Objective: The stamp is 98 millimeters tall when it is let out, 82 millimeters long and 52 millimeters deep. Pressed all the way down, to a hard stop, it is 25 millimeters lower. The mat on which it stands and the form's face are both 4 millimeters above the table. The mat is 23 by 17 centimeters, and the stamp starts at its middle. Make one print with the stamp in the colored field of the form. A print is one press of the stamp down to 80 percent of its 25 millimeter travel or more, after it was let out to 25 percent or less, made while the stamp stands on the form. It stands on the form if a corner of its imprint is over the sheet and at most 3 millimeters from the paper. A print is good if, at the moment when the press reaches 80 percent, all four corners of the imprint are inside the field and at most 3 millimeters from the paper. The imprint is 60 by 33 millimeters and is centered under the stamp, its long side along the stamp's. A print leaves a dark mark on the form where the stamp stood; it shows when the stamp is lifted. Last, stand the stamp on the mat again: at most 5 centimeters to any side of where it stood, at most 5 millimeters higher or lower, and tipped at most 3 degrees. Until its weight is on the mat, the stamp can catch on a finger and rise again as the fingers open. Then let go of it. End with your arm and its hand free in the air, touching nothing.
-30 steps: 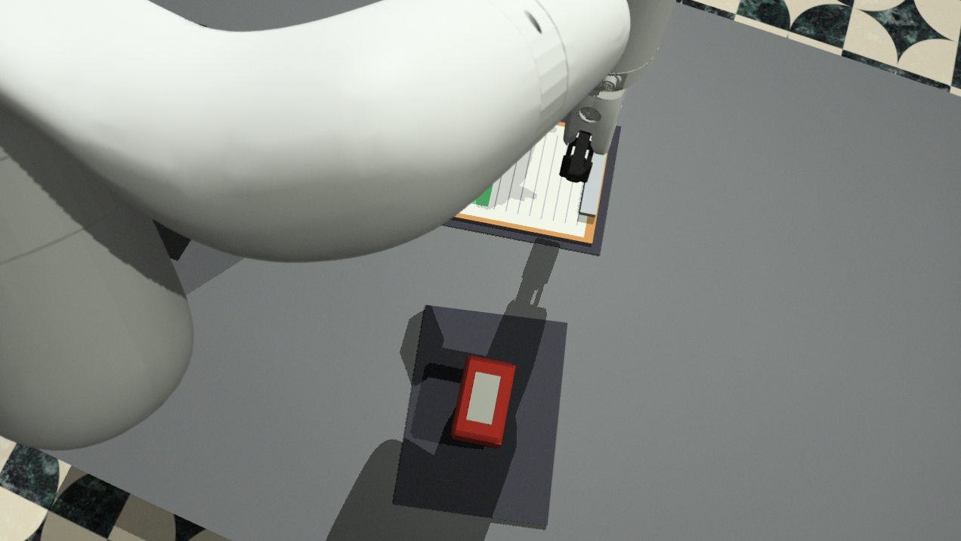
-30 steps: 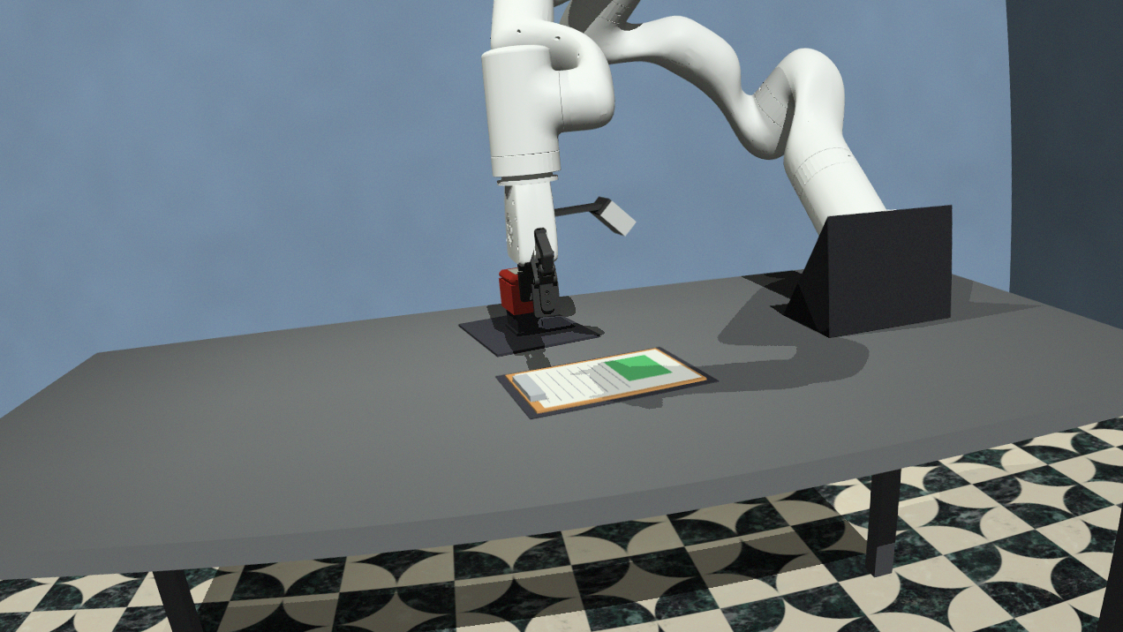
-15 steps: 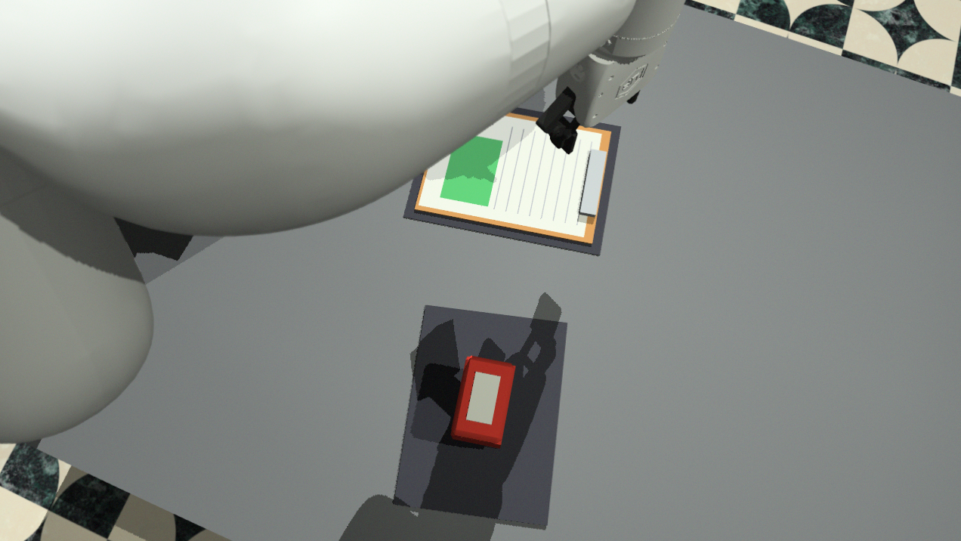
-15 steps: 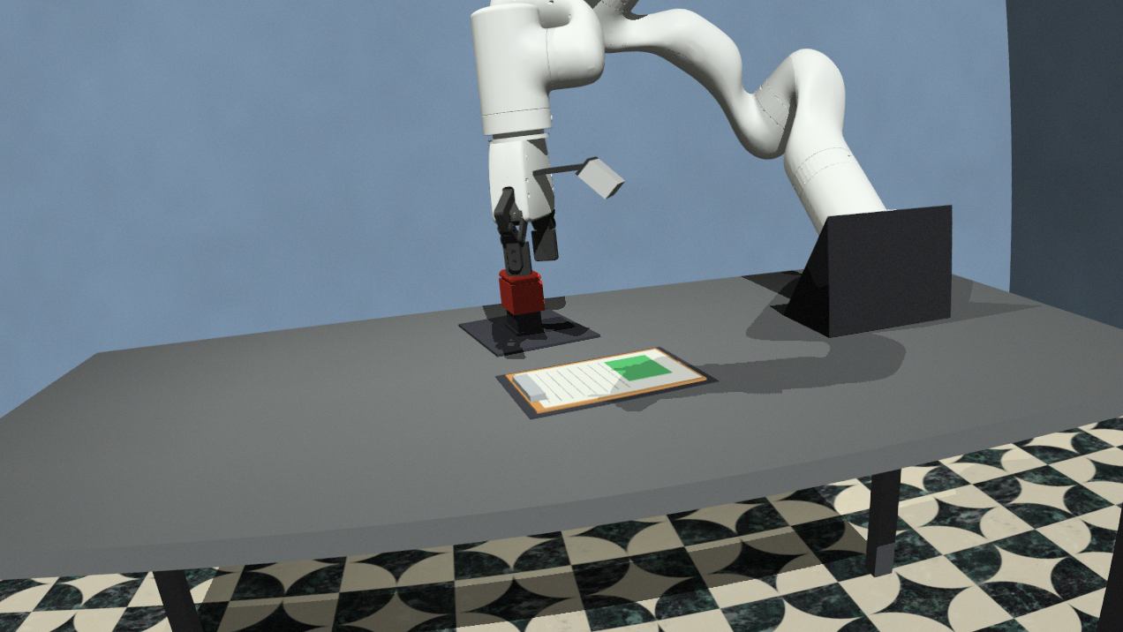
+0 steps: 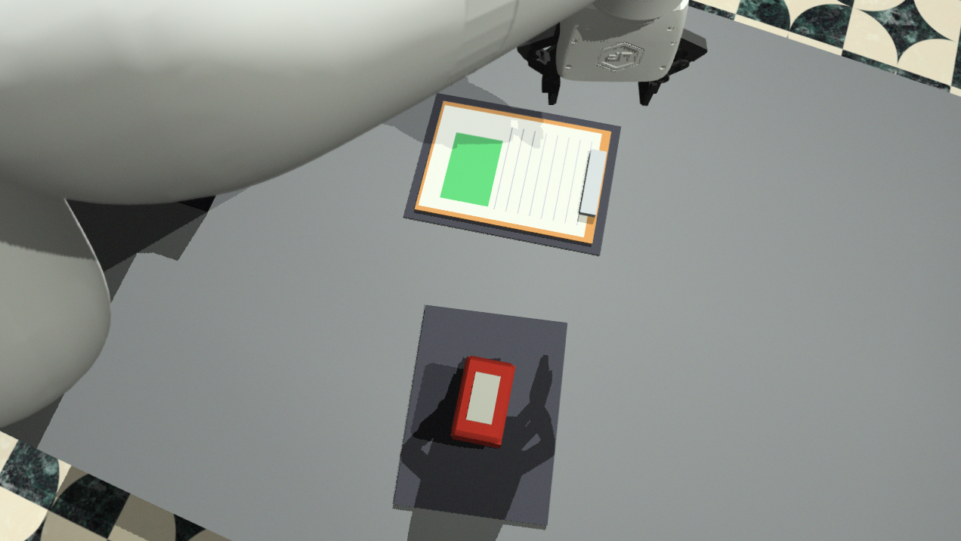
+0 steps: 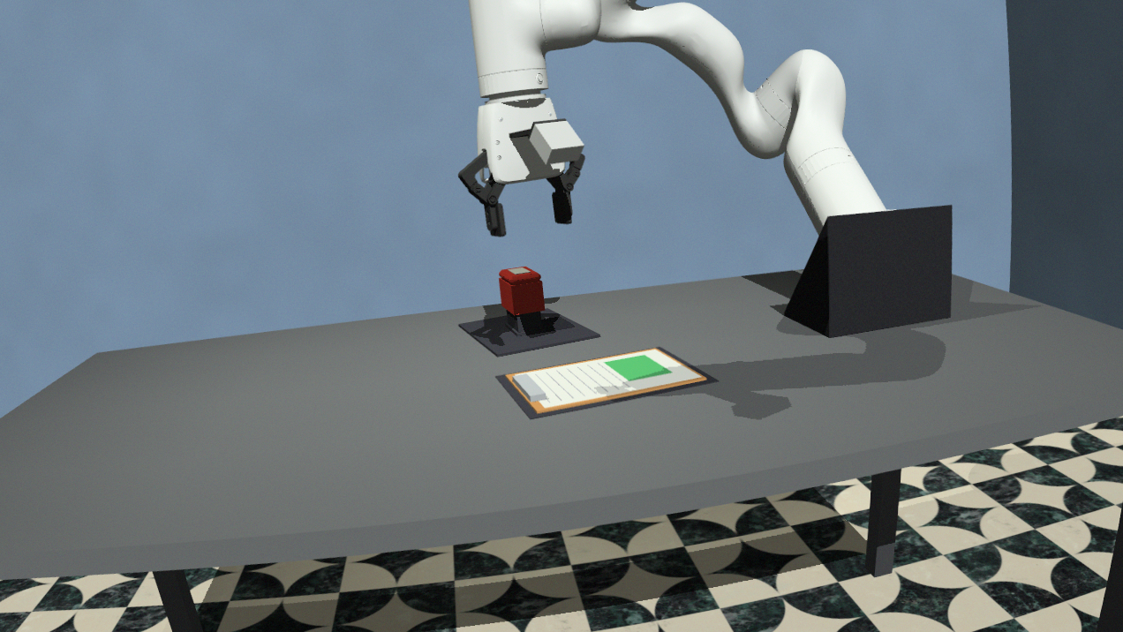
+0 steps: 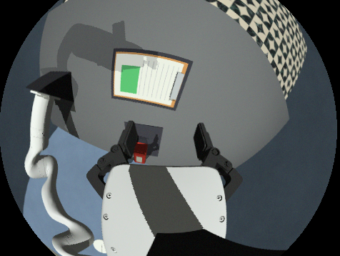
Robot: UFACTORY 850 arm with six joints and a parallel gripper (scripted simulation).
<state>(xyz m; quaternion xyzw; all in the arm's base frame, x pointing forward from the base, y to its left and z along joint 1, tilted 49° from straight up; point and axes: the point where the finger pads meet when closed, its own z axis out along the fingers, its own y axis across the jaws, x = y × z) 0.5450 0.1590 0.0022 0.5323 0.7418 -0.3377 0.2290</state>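
My gripper is now 310 mm to the left of the red stamp, 170 mm above it and 20 mm past it. From my hand the other things lie so: dark mat: 310 mm to the right, 220 mm below, 20 mm behind; then black base: 310 mm to the right, 200 mm below, 20 mm behind; then form: 210 mm below, 50 mm behind.
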